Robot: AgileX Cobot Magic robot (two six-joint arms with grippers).
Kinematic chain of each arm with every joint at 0, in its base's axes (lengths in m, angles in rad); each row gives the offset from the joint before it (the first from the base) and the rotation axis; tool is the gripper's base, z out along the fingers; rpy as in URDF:
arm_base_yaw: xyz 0 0 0.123 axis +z
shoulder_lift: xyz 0 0 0 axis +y
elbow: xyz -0.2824 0 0.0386 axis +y
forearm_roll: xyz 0.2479 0 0.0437 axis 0.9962 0 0.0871
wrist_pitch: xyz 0 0 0 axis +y
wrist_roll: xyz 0.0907 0 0.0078 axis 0.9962 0 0.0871
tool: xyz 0 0 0 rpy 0 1.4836 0
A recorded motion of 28 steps. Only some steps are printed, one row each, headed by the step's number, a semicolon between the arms.
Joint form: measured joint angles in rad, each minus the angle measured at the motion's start. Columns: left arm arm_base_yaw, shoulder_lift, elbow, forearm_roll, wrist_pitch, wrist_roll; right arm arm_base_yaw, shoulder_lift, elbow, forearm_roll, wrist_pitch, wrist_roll.
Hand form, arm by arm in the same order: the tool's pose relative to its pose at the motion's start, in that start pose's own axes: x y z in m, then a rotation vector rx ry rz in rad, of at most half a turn. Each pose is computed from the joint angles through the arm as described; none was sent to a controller.
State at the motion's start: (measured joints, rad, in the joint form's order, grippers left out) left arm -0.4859 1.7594 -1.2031 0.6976 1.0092 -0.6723; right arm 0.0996 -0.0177 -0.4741 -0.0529 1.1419 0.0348
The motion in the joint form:
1: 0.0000 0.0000 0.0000 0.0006 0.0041 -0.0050; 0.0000 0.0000 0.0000 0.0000 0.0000 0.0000
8: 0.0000 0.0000 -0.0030 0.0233 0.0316 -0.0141; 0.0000 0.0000 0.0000 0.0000 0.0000 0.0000
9: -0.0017 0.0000 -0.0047 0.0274 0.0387 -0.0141; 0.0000 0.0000 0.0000 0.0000 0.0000 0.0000
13: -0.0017 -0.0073 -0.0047 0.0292 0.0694 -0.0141; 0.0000 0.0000 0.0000 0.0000 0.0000 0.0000
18: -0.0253 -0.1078 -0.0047 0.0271 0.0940 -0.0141; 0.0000 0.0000 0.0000 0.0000 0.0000 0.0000
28: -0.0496 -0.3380 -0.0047 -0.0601 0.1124 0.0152; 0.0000 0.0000 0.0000 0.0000 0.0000 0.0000
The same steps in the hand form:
1: 0.0003 0.0003 0.0000 -0.0030 0.0029 -0.0047; 0.0000 0.0000 0.0000 0.0000 0.0000 0.0000
8: 0.0004 0.0034 -0.0006 -0.0347 0.0097 -0.0037; 0.0000 0.0000 0.0000 0.0000 0.0000 0.0000
9: 0.0003 0.0036 -0.0012 -0.0410 0.0108 -0.0012; 0.0000 0.0000 0.0000 0.0000 0.0000 0.0000
13: 0.0023 0.0069 -0.0035 -0.0600 0.0278 -0.0048; 0.0000 0.0000 0.0000 0.0000 0.0000 0.0000
18: 0.0047 0.0212 -0.0368 -0.0426 -0.0426 -0.0444; 0.0000 0.0000 0.0000 0.0000 0.0000 0.0000
28: 0.0231 0.0571 -0.1033 0.0794 -0.1747 -0.1590; 0.0000 0.0000 0.0000 0.0000 0.0000 0.0000

